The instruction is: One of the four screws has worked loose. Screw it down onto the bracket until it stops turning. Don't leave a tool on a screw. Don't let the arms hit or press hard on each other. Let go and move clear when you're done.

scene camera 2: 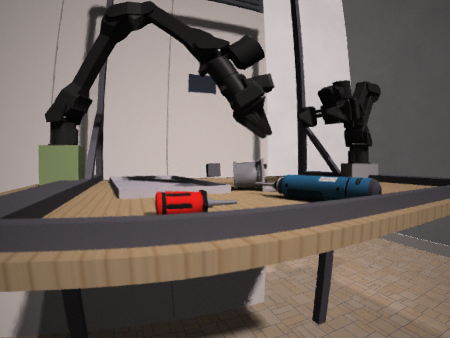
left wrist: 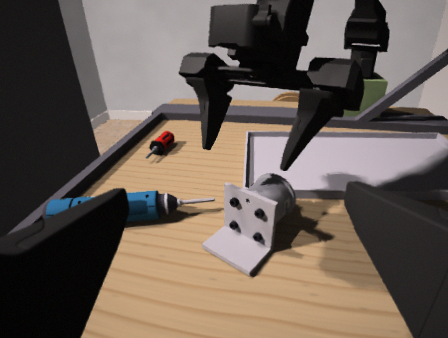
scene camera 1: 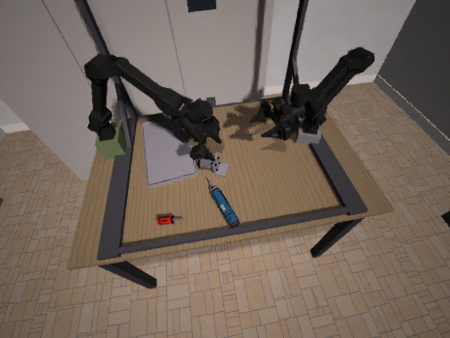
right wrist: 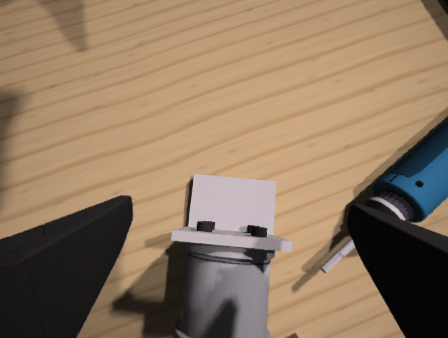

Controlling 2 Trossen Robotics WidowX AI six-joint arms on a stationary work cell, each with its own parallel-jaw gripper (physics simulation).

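Frame: origin at the left arm's base, x ahead, y left, z up, level; millimetres.
Where they show: left gripper, fingertip midpoint: (scene camera 2: pixel 311 113) (left wrist: pixel 237 195) (scene camera 1: pixel 255 128); right gripper, fingertip midpoint: (scene camera 2: pixel 267 136) (left wrist: pixel 241 159) (scene camera 1: pixel 217 151) (right wrist: pixel 240 210); left arm's base, origin of the base link: (scene camera 2: pixel 358 163) (scene camera 1: pixel 310 128); right arm's base, origin of the base link: (scene camera 1: pixel 107 135).
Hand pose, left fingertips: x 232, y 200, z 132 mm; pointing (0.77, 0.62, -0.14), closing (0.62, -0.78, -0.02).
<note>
Things, the pixels of their top centre, and the offset from my left fingertips. "*": a spot on its surface instead.
- pale bracket, middle of its top: (right wrist: pixel 234 202) (left wrist: pixel 238 202) (scene camera 1: pixel 220 159) dx +121, dy +87, dz -120 mm
- blue power screwdriver, middle of its top: (left wrist: pixel 125 195) (scene camera 2: pixel 308 175) (scene camera 1: pixel 220 197) dx +77, dy +242, dz -149 mm
- red screwdriver, middle of its top: (scene camera 2: pixel 197 191) (left wrist: pixel 157 139) (scene camera 1: pixel 169 218) dx +236, dy +367, dz -160 mm
- shallow grey tray, middle of its top: (left wrist: pixel 360 155) (scene camera 2: pixel 154 180) (scene camera 1: pixel 166 145) dx +413, dy +23, dz -174 mm
- dark frame rail, surface spot: (scene camera 2: pixel 150 232) * dx +252, dy +479, dz -179 mm
A pale bracket (scene camera 1: pixel 222 170) (left wrist: pixel 249 195) (right wrist: pixel 232 200) stands on the table with its foot flat and its grey cylinder (scene camera 2: pixel 247 174) (right wrist: pixel 225 292) lying behind the upright plate. Several black screws (left wrist: pixel 259 213) (right wrist: pixel 205 226) sit in the plate; which is loose I cannot tell. A blue power screwdriver (scene camera 1: pixel 223 205) (scene camera 2: pixel 320 187) (left wrist: pixel 142 206) (right wrist: pixel 425 170) lies beside it, bit towards the bracket. A red screwdriver (scene camera 1: pixel 165 220) (scene camera 2: pixel 181 202) (left wrist: pixel 163 141) lies near the front edge. My right gripper (scene camera 1: pixel 209 148) (scene camera 2: pixel 266 134) (left wrist: pixel 241 159) is open and empty above the cylinder. My left gripper (scene camera 1: pixel 258 128) (left wrist: pixel 237 195) is open and empty, away from the bracket.
A shallow grey tray (scene camera 1: pixel 172 182) (scene camera 2: pixel 170 190) (left wrist: pixel 345 193) lies left of the bracket in scene camera 1. A dark frame rail (scene camera 1: pixel 175 240) (scene camera 2: pixel 150 232) runs along the table's front. The two arms stand apart.
</note>
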